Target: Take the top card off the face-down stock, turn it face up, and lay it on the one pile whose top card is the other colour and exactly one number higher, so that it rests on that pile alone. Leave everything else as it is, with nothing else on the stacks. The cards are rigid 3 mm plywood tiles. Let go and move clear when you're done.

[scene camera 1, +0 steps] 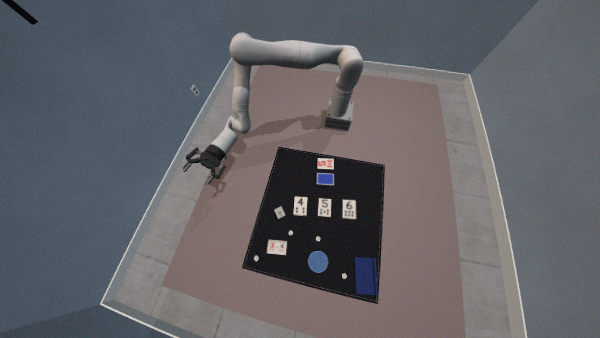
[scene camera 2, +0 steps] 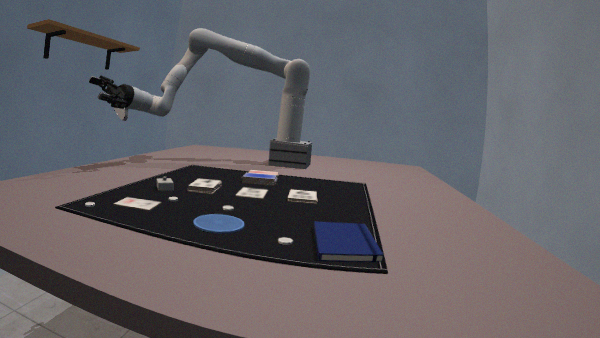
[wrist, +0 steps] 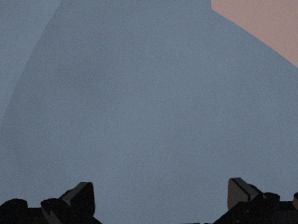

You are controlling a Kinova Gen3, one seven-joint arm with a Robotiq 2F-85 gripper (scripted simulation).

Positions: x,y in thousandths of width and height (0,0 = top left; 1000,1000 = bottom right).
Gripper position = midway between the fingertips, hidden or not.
In view: the gripper (scene camera 2: 158,259), a blue book (scene camera 2: 564,717) and a black mat (scene camera 2: 444,652).
The blue book shows as well in scene camera 1 (scene camera 1: 609,794). The gripper shows as well in scene camera 1 (scene camera 1: 326,528) and in the wrist view (wrist: 539,877). The black mat also shows in scene camera 1 (scene camera 1: 492,513). The wrist view does not show the blue book: it is out of frame.
